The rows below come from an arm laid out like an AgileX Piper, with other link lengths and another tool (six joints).
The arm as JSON. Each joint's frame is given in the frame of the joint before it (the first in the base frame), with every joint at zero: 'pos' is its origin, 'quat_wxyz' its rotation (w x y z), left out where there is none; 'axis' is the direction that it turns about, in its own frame. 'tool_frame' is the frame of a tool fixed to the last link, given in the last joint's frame.
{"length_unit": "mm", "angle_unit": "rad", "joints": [
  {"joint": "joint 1", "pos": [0.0, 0.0, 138.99], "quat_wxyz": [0.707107, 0.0, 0.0, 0.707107], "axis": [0.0, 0.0, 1.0]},
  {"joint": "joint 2", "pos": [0.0, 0.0, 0.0], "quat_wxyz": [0.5, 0.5, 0.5, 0.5], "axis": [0.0, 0.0, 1.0]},
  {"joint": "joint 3", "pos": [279.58, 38.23, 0.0], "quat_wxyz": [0.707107, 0.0, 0.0, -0.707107], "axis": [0.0, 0.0, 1.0]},
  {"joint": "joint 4", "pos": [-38.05, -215.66, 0.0], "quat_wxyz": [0.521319, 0.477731, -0.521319, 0.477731], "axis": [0.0, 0.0, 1.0]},
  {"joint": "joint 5", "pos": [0.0, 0.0, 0.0], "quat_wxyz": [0.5, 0.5, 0.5, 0.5], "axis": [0.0, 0.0, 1.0]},
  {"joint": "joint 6", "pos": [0.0, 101.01, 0.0], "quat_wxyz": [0.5, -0.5, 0.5, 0.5], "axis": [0.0, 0.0, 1.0]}
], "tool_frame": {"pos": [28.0, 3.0, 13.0], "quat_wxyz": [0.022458, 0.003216, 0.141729, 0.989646]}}
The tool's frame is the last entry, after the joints.
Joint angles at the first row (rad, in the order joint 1, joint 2, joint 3, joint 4, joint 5, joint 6):
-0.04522, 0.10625, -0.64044, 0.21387, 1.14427, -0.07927
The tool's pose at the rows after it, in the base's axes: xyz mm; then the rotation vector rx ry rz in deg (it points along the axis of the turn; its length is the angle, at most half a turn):
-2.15 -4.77 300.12 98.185 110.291 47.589
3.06 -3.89 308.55 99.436 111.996 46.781
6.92 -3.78 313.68 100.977 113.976 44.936
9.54 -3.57 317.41 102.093 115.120 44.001
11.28 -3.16 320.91 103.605 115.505 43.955
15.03 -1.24 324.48 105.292 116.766 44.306
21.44 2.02 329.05 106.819 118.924 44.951
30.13 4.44 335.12 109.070 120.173 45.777
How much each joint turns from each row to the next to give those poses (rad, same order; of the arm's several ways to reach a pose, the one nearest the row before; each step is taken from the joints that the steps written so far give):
0.00003, 0.06300, -0.04677, 0.00384, 0.01362, 0.00003
-0.00002, 0.05485, -0.03816, 0.00864, 0.01801, -0.00002
-0.00006, 0.04571, -0.03042, 0.00005, 0.02990, -0.00006
0.00012, 0.03009, -0.02164, 0.00137, 0.01890, 0.00341
-0.00002, 0.02327, -0.02019, 0.00286, 0.01431, 0.01554
-0.00008, 0.03332, -0.02109, 0.01716, 0.01495, 0.01181
-0.00002, 0.04604, -0.02509, 0.03029, 0.01392, 0.00388
-0.00002, 0.05509, -0.03079, 0.02387, 0.00524, 0.01572

